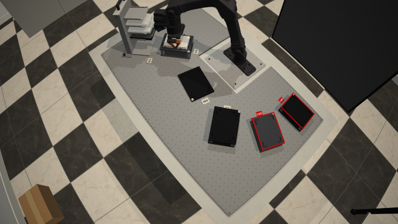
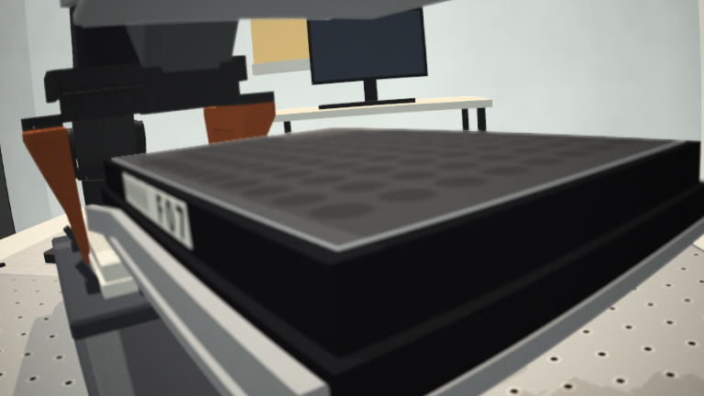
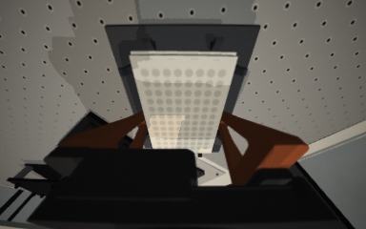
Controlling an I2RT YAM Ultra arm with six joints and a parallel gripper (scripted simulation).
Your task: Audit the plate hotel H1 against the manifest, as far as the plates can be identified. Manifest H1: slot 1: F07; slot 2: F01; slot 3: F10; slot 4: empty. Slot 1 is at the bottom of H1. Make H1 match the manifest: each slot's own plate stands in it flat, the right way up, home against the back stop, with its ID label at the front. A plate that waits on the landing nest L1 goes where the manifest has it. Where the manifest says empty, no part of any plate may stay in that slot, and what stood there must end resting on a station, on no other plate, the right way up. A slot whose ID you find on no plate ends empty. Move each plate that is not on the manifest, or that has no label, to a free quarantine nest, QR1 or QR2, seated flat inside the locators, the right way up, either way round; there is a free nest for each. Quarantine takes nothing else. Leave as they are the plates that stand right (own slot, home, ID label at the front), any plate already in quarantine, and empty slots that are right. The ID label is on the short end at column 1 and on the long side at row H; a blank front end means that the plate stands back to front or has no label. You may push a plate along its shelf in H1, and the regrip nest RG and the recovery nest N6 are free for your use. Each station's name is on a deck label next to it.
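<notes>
The regrip nest RG is 10 mm below my hand. From my hand the other things lie so: H1 deck label (160 mm ahead, 40 mm to the right, 70 mm below); then black plate (130 mm ahead, 140 mm to the right, 50 mm above); then white well plate (right at my hand).
</notes>
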